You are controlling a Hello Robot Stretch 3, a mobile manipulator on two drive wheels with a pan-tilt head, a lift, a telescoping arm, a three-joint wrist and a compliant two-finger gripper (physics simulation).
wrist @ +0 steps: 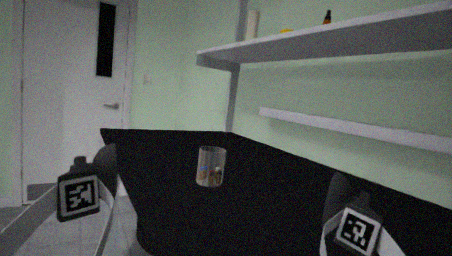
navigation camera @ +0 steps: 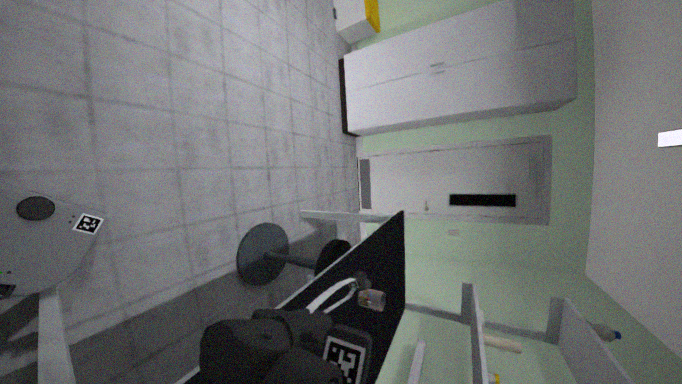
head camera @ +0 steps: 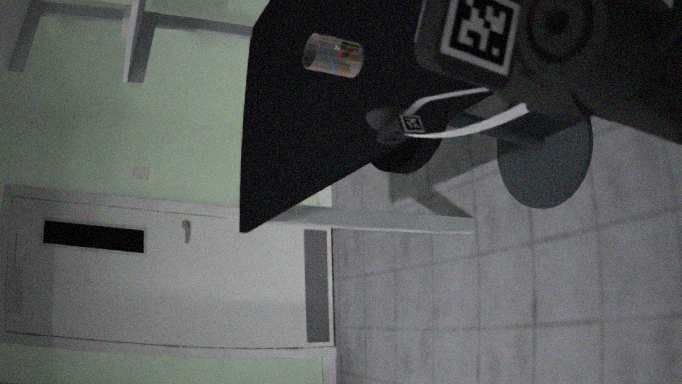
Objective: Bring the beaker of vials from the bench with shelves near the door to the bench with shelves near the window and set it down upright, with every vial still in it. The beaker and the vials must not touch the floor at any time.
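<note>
The clear beaker stands upright on the black top of the bench near the door. Several small vials with brown, blue and red parts show inside its lower half; their exact number is unclear. My gripper is open, its two fingers wide apart and nothing between them. In the wrist view the beaker appears between the fingers, a little left of the middle and farther away. In the head view one finger shows beside the beaker and the other is hidden. The bench near the window does not show.
Wall shelves hang behind the bench and hold small items. A round-based stool stands at the bench's front side. The door is beyond the bench's far end. A tall white cabinet stands past the door.
</note>
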